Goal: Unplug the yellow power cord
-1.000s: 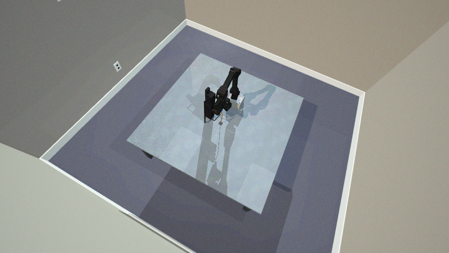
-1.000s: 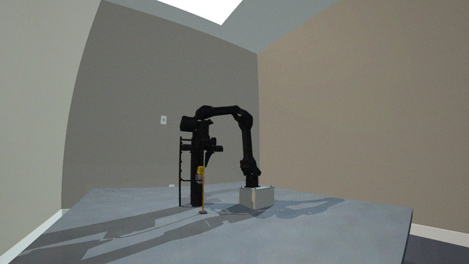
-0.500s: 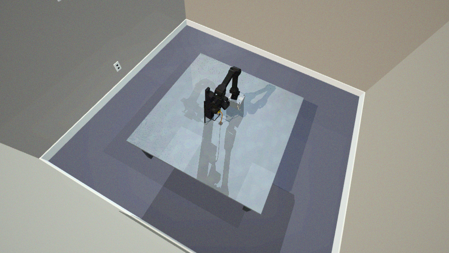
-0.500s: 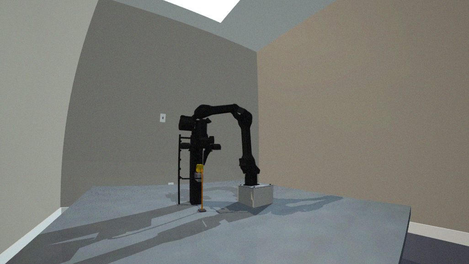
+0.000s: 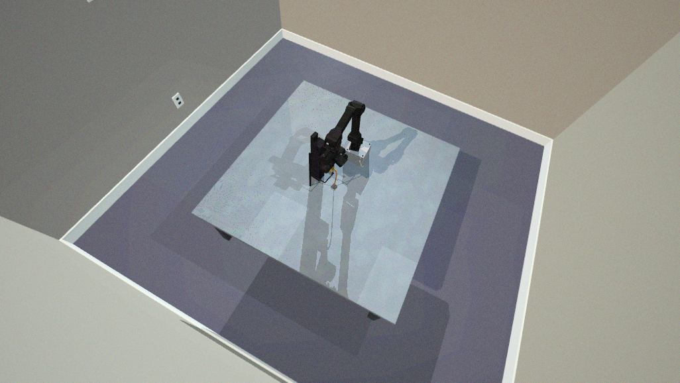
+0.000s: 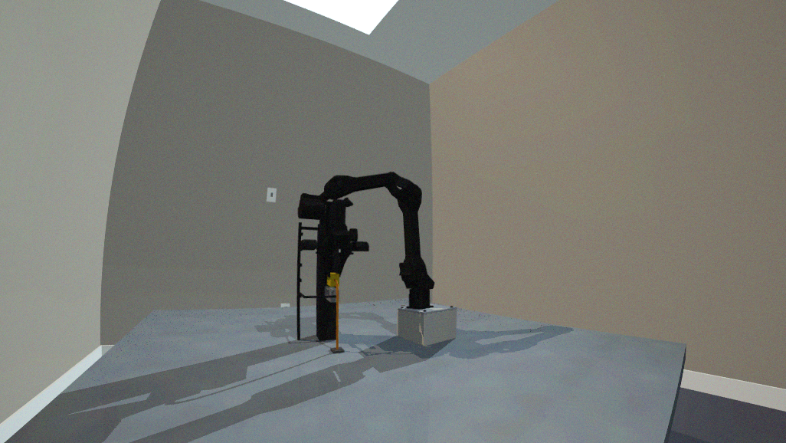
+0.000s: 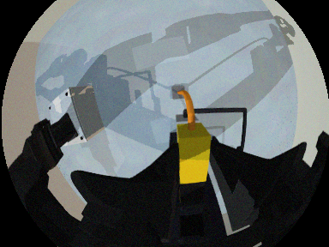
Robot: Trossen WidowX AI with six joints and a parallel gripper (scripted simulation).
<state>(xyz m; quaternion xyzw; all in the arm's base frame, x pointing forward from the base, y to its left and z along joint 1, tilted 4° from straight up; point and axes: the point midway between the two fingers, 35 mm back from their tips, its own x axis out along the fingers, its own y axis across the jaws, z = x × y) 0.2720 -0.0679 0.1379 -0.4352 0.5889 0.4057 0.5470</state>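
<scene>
Now: gripper tip 1 cm past the yellow plug and 3 cm to the left of it.
</scene>
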